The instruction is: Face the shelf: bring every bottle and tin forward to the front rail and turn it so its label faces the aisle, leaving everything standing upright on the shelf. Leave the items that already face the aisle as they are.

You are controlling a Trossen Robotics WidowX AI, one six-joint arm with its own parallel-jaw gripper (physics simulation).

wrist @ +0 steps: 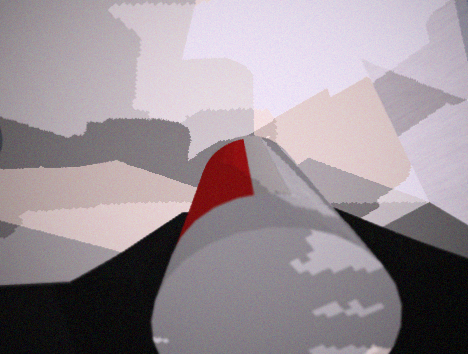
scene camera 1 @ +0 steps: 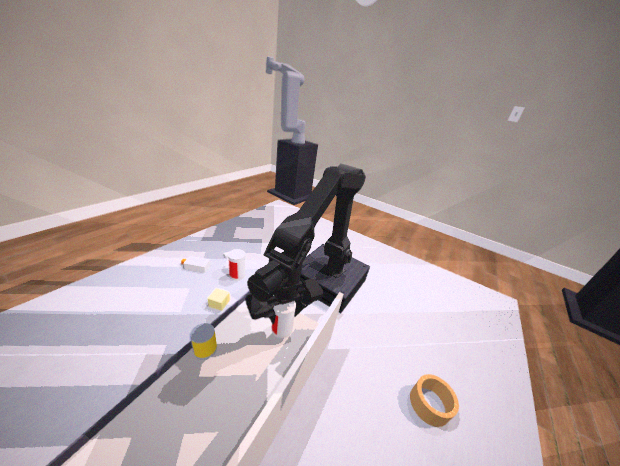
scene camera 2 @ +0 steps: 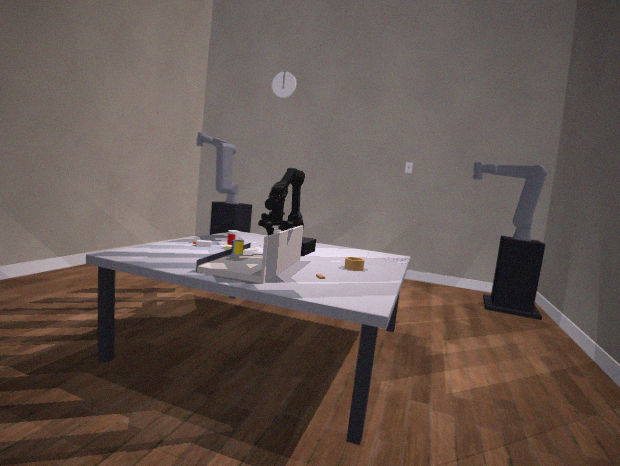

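Pixels of known places: gripper, fingertip midpoint: (scene camera 1: 283, 319); arm's base, link origin: (scene camera 1: 334, 269).
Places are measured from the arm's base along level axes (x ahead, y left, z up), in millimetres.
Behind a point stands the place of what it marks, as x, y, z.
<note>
A white tin with a red label (scene camera 1: 285, 324) {317, 56, 36} (wrist: 275, 290) {296, 20, 80} is upright between the fingers of my gripper (scene camera 1: 283, 308) {302, 34, 23} (wrist: 254, 217) {302, 34, 23}, which is shut on it. It is over the shelf floor (scene camera 1: 250, 345) {380, -4, -48}, between the dark front rail (scene camera 1: 165, 368) {558, -89, -36} (scene camera 2: 210, 257) {677, -67, -30} and the pale back panel (scene camera 1: 280, 385) {454, 171, 106} (scene camera 2: 283, 253) {499, 189, 7}. Its red label shows on its left side in scene camera 1 and the wrist view. I cannot tell whether its base touches the shelf. A yellow tin with a grey top (scene camera 1: 203, 344) {480, -50, 15} (scene camera 2: 238, 247) {488, -56, -6} stands upright close to the front rail.
Beyond the front rail, another red and white tin (scene camera 1: 237, 265) {239, -251, -4} (scene camera 2: 231, 238) {251, -267, -15}, a pale yellow block (scene camera 1: 219, 299) {354, -186, -36} and a white box (scene camera 1: 195, 265) {320, -395, -49} (scene camera 2: 203, 243) {324, -399, -56} are on the table. Behind the back panel are an orange ring (scene camera 1: 433, 415) {216, 429, -32} (scene camera 2: 354, 267) {214, 437, -58} and a small orange piece (scene camera 2: 320, 276) {482, 367, -66}.
</note>
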